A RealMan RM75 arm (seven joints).
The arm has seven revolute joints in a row. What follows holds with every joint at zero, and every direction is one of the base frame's.
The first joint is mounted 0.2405 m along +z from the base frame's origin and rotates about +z.
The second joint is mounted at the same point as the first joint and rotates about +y.
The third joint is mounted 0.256 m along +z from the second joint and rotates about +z.
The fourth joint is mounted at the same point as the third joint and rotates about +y.
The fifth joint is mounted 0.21 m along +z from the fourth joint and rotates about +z.
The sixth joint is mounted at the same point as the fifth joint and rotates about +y.
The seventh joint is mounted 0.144 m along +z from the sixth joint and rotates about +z.
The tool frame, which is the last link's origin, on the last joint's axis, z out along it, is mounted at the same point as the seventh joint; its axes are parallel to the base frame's.
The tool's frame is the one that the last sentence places.
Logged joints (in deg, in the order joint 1, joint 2, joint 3, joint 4, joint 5, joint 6, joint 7), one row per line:
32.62, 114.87, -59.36, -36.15, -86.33, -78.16, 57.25
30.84, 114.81, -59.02, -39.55, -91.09, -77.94, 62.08
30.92, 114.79, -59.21, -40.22, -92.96, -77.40, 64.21
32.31, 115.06, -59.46, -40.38, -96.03, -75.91, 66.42
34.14, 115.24, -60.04, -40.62, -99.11, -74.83, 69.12
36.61, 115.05, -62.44, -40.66, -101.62, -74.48, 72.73
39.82, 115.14, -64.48, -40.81, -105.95, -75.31, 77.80
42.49, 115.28, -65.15, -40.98, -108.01, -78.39, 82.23
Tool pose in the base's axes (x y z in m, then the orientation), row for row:
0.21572, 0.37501, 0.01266, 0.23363, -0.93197, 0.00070, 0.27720
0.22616, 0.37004, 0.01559, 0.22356, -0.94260, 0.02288, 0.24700
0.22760, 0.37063, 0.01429, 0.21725, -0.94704, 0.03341, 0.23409
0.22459, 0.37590, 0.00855, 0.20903, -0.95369, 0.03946, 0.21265
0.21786, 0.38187, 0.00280, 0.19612, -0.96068, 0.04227, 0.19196
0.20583, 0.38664, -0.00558, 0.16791, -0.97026, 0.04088, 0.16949
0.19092, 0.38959, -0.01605, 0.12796, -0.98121, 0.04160, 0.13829
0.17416, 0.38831, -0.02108, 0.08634, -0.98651, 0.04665, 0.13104
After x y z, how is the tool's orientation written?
As a quaternion, w x y z.
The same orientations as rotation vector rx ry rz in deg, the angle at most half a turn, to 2 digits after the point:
-146.63, 0.11, 43.61
-149.09, 3.62, 39.07
-150.29, 5.30, 37.15
-152.01, 6.29, 33.89
-154.19, 6.78, 30.81
-158.13, 6.66, 27.62
-163.53, 6.93, 23.05
-168.43, 7.96, 22.37

